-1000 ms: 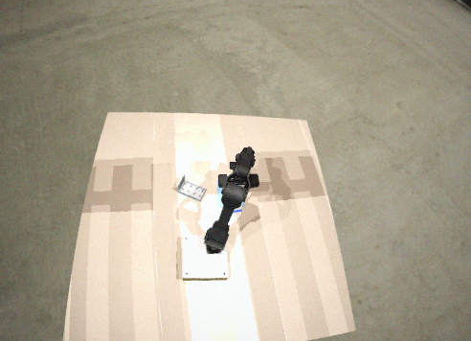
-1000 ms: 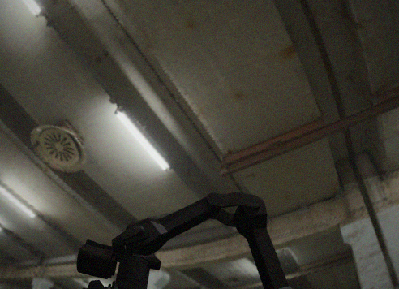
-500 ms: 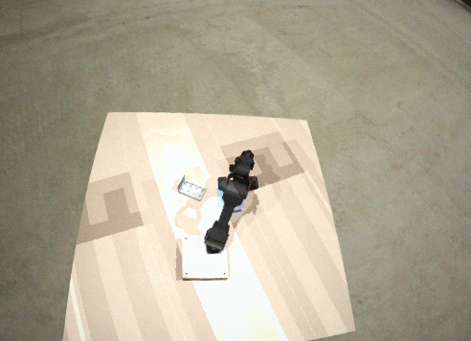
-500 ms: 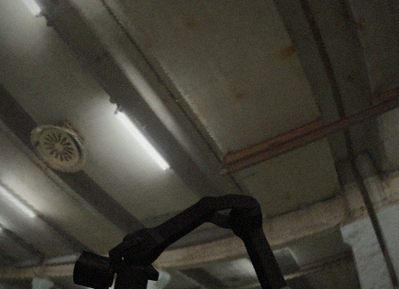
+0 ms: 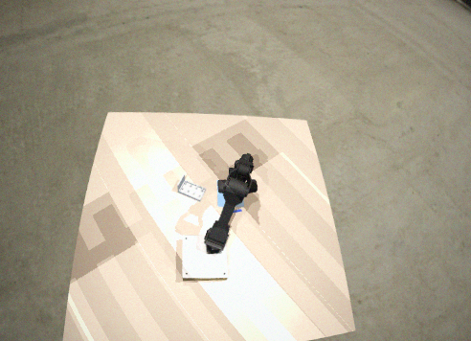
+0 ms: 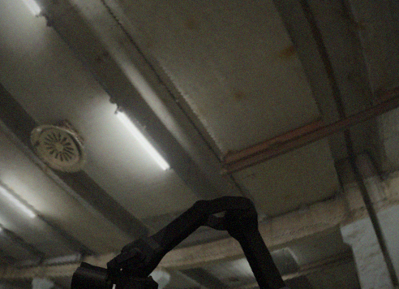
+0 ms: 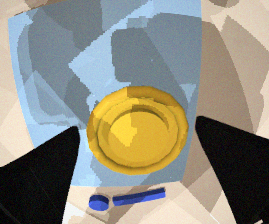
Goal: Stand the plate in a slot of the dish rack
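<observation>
My gripper tip is now right at the yellow plate. From my gripper tip the other things lie so: blue utensil: 9 cm behind, 3 cm to the left, 1 cm below; blue mat: 2 cm to the left, 1 cm below, 1 cm ahead; pale cup: 11 cm ahead, 6 cm to the right, 1 cm above.
</observation>
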